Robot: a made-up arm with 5 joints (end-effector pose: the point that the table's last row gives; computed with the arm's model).
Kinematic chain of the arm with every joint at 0, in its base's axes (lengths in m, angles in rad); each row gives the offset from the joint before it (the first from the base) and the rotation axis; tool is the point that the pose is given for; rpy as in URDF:
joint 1: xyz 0 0 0.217 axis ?
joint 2: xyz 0 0 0 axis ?
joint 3: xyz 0.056 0 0.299 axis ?
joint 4: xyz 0.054 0 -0.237 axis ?
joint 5: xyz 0.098 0 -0.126 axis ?
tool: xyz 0 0 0 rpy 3.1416 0 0
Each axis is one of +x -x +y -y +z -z.
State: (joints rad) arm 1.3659 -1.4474 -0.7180 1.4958 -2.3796
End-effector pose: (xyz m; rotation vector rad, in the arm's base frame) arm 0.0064 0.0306 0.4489 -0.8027 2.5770 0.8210
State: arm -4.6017 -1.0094 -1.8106 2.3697 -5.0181
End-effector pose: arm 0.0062 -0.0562 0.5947 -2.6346 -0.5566 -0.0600
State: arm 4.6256 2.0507 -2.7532 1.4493 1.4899
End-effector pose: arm -0.0364 -0.4185 -0.2758 0.0085 2.8695 1.1203
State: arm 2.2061 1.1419 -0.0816 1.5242 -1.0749
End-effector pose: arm 0.0208 -0.0282 0.1826 -0.0460 0.6590 -1.9501
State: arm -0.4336 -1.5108 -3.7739 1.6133 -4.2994
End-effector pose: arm -0.5566 0.2577 0.1763 0.2086 -0.5507 -1.5506
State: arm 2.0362 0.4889 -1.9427 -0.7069 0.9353
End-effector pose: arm -0.2162 0.4305 0.6322 -0.8369 -0.5137 -0.1562
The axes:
joint 1: +z
joint 2: +y
joint 3: +y
joint 4: +y
joint 5: -z

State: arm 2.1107 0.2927 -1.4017 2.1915 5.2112
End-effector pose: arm -0.1598 0.2666 0.2842 -0.0478 2.3262 -1.2142
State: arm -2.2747 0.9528 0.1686 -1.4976 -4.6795
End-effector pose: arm -0.1447 -0.1704 0.1118 -1.0698 -2.7715 0.5340
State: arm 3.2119 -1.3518 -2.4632 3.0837 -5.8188
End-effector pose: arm 0.3118 0.0220 0.4599 -0.4747 -2.3781 0.2453
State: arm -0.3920 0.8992 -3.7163 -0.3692 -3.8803
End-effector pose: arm 0.1754 -0.0725 0.7226 0.0081 -0.0465 -1.1305
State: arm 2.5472 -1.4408 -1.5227 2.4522 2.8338
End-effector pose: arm 0.1270 -0.0858 0.4922 -2.8139 0.4060 0.6688
